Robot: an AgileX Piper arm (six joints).
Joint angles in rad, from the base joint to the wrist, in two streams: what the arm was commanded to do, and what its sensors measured. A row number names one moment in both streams.
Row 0, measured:
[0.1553 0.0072 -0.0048 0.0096 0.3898 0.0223]
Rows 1 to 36, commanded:
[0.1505 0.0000 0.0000 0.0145 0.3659 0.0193]
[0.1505 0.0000 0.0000 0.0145 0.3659 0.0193]
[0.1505 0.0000 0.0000 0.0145 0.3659 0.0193]
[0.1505 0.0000 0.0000 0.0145 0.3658 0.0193]
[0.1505 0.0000 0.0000 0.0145 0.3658 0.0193]
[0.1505 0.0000 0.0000 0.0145 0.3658 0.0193]
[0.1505 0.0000 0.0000 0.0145 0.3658 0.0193]
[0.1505 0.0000 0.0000 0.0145 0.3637 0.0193]
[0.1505 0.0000 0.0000 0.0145 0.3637 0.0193]
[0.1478 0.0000 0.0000 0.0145 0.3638 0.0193]
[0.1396 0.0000 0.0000 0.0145 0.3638 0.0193]
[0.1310 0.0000 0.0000 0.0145 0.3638 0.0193]
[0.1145 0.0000 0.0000 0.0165 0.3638 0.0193]
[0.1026 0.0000 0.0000 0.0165 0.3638 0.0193]
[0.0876 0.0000 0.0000 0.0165 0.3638 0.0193]
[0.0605 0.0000 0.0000 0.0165 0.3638 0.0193]
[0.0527 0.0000 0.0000 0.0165 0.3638 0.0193]
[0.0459 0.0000 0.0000 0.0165 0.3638 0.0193]
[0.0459 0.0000 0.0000 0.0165 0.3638 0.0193]
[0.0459 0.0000 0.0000 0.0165 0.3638 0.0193]
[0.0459 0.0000 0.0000 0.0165 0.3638 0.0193]
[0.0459 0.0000 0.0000 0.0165 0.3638 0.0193]
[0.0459 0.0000 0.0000 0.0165 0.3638 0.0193]
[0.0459 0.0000 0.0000 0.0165 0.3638 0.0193]
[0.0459 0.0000 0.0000 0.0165 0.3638 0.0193]
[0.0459 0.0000 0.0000 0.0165 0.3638 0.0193]
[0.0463 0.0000 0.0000 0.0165 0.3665 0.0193]
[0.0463 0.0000 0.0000 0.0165 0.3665 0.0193]
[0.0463 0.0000 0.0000 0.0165 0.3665 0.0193]
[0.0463 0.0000 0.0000 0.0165 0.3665 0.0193]
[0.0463 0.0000 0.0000 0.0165 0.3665 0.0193]
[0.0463 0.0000 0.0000 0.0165 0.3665 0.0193]
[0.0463 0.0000 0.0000 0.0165 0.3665 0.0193]
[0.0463 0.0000 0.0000 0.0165 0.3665 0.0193]
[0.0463 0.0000 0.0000 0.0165 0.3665 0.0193]
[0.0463 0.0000 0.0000 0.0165 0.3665 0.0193]
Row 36, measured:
[0.0516 0.0072 -0.0052 0.0162 0.3786 0.0223]
